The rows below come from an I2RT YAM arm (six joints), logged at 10 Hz.
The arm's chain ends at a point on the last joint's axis. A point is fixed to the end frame.
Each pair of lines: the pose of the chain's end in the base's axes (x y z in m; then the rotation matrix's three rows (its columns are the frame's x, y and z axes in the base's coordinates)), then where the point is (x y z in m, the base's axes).
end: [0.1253 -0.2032 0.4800], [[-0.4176 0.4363 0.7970], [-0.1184 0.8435 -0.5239], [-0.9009 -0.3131 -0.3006]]
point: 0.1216 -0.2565 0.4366
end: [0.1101 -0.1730 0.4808], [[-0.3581 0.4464 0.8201], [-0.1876 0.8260 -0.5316], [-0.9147 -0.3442 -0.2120]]
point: 0.1097 -0.2293 0.4411
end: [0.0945 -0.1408 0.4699], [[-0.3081 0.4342 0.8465], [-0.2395 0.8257 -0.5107], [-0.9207 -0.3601 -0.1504]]
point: 0.0979 -0.1987 0.4328
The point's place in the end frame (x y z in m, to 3 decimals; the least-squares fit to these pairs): 0.047 -0.033 0.038
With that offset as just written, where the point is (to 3 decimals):
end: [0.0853 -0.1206 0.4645], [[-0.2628 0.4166 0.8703], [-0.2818 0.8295 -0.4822], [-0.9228 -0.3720 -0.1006]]
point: 0.092 -0.180 0.430
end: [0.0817 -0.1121 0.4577], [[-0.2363 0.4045 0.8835], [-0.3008 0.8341 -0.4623], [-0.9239 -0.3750 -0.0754]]
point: 0.091 -0.171 0.424
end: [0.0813 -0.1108 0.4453], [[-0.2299 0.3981 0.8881], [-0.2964 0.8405 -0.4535], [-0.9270 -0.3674 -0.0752]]
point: 0.091 -0.170 0.411
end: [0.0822 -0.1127 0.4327], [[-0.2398 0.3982 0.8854], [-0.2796 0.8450 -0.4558], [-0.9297 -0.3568 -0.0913]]
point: 0.091 -0.171 0.397
